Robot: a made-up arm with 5 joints.
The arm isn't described. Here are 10 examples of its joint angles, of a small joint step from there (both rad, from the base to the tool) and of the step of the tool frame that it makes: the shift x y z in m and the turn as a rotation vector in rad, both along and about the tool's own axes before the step.
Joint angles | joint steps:
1: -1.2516 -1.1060 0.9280 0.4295 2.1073 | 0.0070 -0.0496 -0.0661 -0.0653 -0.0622
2: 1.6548 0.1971 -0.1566 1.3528 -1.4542 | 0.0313 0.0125 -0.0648 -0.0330 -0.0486
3: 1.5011 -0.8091 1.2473 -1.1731 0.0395 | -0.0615 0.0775 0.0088 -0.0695 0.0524
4: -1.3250 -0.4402 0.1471 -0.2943 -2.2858 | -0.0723 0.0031 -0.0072 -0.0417 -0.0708
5: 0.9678 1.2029 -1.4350 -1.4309 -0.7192 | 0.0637 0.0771 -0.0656 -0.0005 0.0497
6: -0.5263 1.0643 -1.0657 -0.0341 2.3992 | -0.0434 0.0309 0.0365 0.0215 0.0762
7: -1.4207 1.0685 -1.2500 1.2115 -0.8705 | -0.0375 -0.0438 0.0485 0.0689 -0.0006
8: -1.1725 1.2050 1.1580 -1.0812 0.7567 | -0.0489 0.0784 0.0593 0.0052 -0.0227
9: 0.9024 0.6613 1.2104 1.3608 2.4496 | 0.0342 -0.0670 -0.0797 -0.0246 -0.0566
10: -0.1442 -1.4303 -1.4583 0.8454 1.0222 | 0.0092 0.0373 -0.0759 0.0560 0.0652
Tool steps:
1: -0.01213 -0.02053 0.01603 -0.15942 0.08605 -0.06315
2: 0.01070 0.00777 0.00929 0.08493 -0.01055 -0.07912
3: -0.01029 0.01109 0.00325 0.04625 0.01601 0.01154
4: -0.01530 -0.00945 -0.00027 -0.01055 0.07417 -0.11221
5: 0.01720 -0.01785 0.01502 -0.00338 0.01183 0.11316
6: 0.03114 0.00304 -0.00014 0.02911 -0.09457 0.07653
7: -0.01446 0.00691 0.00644 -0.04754 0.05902 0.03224
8: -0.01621 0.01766 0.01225 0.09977 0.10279 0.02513
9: -0.00608 -0.00213 0.02172 -0.14374 0.09929 -0.05628
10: 0.00193 0.00270 0.00202 0.01690 0.00584 0.07343
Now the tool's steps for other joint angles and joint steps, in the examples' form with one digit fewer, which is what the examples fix.
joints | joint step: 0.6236 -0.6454 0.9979 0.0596 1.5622 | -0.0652 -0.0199 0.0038 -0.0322 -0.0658
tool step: 0.0144 -0.0029 0.0029 -0.0427 -0.0645 -0.0411
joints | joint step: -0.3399 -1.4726 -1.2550 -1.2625 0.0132 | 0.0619 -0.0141 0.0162 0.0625 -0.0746
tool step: -0.0038 0.0216 -0.0013 0.0376 0.0675 -0.1197
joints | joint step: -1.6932 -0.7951 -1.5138 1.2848 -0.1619 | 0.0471 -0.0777 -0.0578 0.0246 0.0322
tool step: 0.0150 0.0124 0.0385 -0.0004 -0.1131 0.0737
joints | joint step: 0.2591 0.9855 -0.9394 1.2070 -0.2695 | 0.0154 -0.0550 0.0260 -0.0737 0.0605
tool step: 0.0094 -0.0036 0.0150 0.0238 -0.1001 0.0461
